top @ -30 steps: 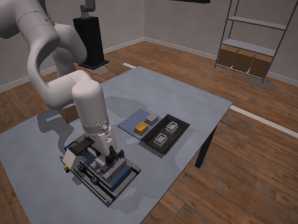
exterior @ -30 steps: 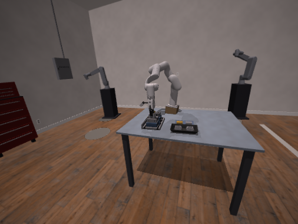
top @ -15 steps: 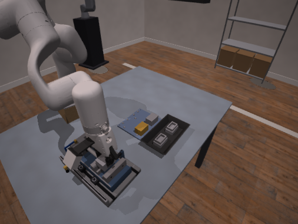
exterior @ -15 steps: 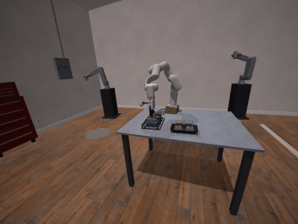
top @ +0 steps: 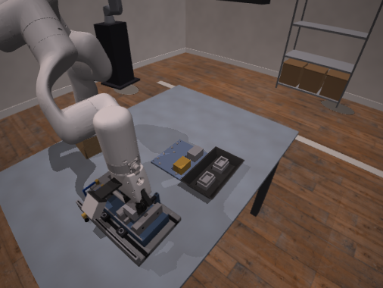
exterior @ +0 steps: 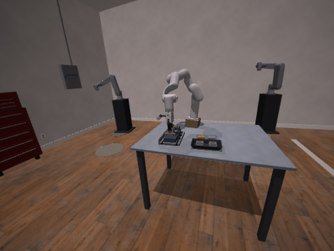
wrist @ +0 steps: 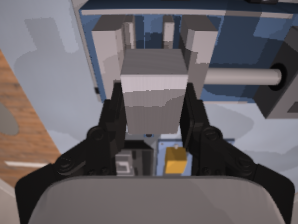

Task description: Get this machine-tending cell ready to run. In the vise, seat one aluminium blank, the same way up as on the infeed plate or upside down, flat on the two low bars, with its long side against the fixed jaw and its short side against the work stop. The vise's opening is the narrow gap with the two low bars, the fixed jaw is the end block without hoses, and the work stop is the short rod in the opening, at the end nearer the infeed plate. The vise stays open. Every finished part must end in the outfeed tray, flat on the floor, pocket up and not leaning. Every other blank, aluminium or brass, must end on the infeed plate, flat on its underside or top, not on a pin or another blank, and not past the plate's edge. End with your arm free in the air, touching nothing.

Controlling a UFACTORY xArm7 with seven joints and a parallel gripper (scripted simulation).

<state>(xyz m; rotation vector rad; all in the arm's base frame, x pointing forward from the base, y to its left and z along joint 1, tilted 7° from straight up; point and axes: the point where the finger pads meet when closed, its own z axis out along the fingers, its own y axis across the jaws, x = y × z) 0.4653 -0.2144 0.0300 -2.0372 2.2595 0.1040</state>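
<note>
My gripper is now 1 cm short of the black work stop rod, 5 cm to the right of it and 5 cm above it. From my hand the other things lie so: vise: 7 cm behind, 1 cm to the left, 10 cm below; vise screw rod: 8 cm behind, 1 cm to the left, 6 cm below; brass blank: 3 cm behind, 28 cm to the left, 11 cm below.
</note>
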